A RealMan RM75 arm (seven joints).
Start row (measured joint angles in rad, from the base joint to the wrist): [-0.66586, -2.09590, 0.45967, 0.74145, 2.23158, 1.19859, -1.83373]
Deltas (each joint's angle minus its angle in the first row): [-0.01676, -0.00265, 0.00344, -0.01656, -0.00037, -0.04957, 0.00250]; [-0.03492, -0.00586, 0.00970, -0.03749, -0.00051, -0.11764, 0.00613]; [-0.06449, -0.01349, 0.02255, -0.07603, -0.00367, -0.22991, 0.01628]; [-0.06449, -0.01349, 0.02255, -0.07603, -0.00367, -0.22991, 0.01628]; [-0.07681, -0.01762, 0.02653, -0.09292, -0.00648, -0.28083, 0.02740]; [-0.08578, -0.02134, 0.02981, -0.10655, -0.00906, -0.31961, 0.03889]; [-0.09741, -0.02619, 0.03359, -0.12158, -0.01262, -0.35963, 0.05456]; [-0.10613, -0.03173, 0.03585, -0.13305, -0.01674, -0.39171, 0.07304]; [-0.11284, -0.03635, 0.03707, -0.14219, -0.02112, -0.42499, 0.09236]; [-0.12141, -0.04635, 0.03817, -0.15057, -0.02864, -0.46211, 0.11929]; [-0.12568, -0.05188, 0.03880, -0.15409, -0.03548, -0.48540, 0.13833]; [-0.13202, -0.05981, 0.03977, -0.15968, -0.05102, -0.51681, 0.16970]
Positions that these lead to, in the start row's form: [-0.68262, -2.09855, 0.46311, 0.72489, 2.23121, 1.14902, -1.83123]; [-0.70078, -2.10176, 0.46937, 0.70396, 2.23107, 1.08095, -1.82760]; [-0.73035, -2.10939, 0.48222, 0.66542, 2.22791, 0.96868, -1.81745]; [-0.73035, -2.10939, 0.48222, 0.66542, 2.22791, 0.96868, -1.81745]; [-0.74267, -2.11352, 0.48620, 0.64853, 2.22510, 0.91776, -1.80633]; [-0.75164, -2.11724, 0.48948, 0.63490, 2.22252, 0.87898, -1.79484]; [-0.76327, -2.12209, 0.49326, 0.61987, 2.21896, 0.83896, -1.77917]; [-0.77199, -2.12763, 0.49552, 0.60840, 2.21484, 0.80688, -1.76069]; [-0.77870, -2.13225, 0.49674, 0.59926, 2.21046, 0.77360, -1.74137]; [-0.78727, -2.14225, 0.49784, 0.59088, 2.20294, 0.73648, -1.71444]; [-0.79154, -2.14778, 0.49847, 0.58736, 2.19610, 0.71319, -1.69540]; [-0.79788, -2.15571, 0.49944, 0.58177, 2.18056, 0.68178, -1.66403]
